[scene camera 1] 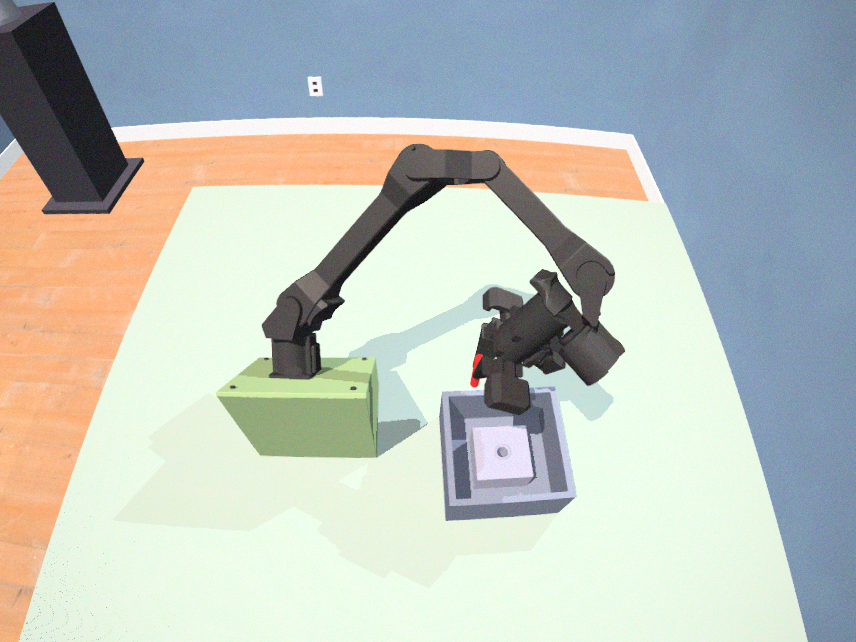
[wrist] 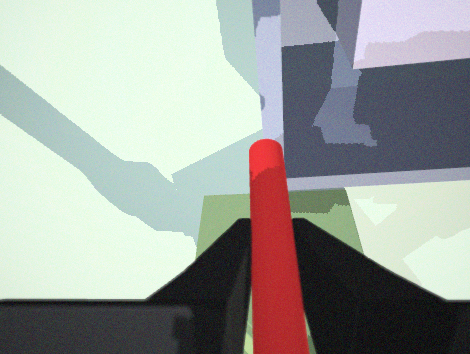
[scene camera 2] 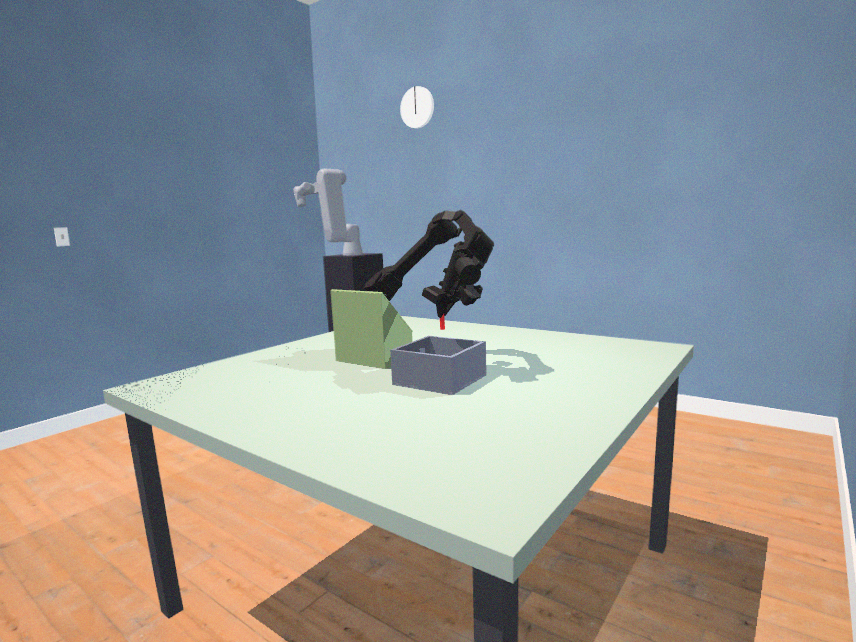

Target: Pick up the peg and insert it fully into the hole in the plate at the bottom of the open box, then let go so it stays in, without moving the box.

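Places are measured from the arm's base along level axes (x left, y ahead, z down), in metres.
Where they show: gripper, fingertip midpoint: (scene camera 1: 474, 372) (wrist: 270, 230) (scene camera 2: 441, 316); arm's base, origin of the base link: (scene camera 1: 295, 373) (scene camera 2: 369, 309).
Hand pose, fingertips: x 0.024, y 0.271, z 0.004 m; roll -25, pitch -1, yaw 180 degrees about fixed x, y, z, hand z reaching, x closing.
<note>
Each offset is from my fingertips to the top centre of the thing. "pt": to the spot under its first point. Level surfaces: height alone.
The red peg {dx +0.000, dy +0.003, dz -0.043 m} (scene camera 1: 475, 373) (scene camera 2: 442, 322) (wrist: 272, 225) is held between the fingers of my gripper (scene camera 1: 479, 353) (scene camera 2: 442, 315) (wrist: 270, 230), which is shut on it. The peg's free end points down, above the height of the box's rim, near a corner of the box in the wrist view. The open grey-blue box {dx -0.088, dy +0.057, dz +0.061 m} (scene camera 1: 448, 510) (scene camera 2: 421, 371) (wrist: 375, 180) stands on the table. The pale plate {dx -0.088, dy +0.057, dz +0.098 m} (scene camera 1: 489, 467) (wrist: 415, 20) lies at its bottom, with a round hole {pt dx -0.080, dy +0.060, dz +0.119 m} (scene camera 1: 502, 451) near its middle. The hole does not show in the wrist view.
A green block (scene camera 1: 318, 428) (scene camera 2: 359, 328) (wrist: 225, 210) carries the arm's base, to the left of the box in scene camera 1. The pale green table {dz +0.159 m} (scene camera 1: 311, 587) (scene camera 2: 414, 456) bears both. A dark pedestal (scene camera 1: 69, 110) (scene camera 2: 354, 269) stands beyond the table.
</note>
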